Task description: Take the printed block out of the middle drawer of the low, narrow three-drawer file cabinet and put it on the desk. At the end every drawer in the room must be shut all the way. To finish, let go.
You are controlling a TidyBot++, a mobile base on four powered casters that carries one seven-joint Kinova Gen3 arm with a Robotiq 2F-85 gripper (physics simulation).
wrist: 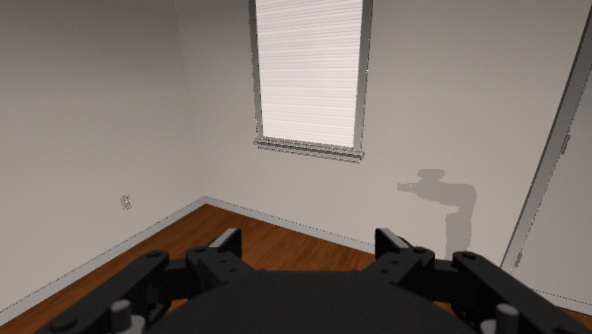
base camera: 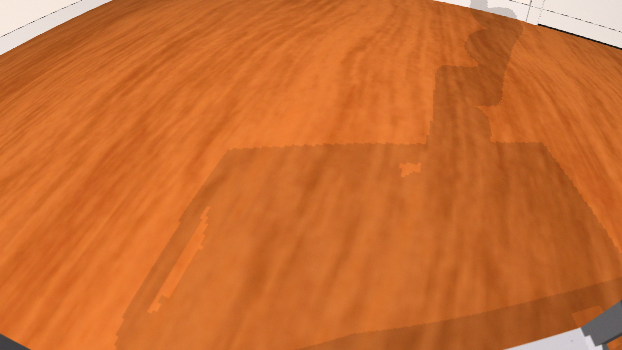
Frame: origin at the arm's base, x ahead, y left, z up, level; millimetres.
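Where they show: gripper, fingertip midpoint: (wrist: 307, 243).
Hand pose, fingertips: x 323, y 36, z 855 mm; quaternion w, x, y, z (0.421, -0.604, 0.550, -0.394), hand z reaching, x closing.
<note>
After its pixels a point has its place.
My gripper (wrist: 307, 243) {y 36, x 323, z 855 mm} is open, with nothing between its two fingers. It is held level above the floor and faces a room corner and a wall with a window. The low three-drawer file cabinet, the printed block and the desk do not show in the base camera view or the wrist view.
A wood floor (base camera: 300, 110) {y -1, x 641, z -396 mm} (wrist: 280, 245) {y 372, x 1821, z -397 mm} runs to the white baseboards. A window (wrist: 309, 75) {y 150, x 1996, z 937 mm} with a blind is in the facing wall. A door (wrist: 565, 225) {y -1320, x 1436, z 172 mm} stands at the right of the wrist view. A wall outlet (wrist: 126, 202) {y 1609, x 1709, z 4 mm} is at the left. The robot's shadow falls on floor and wall.
</note>
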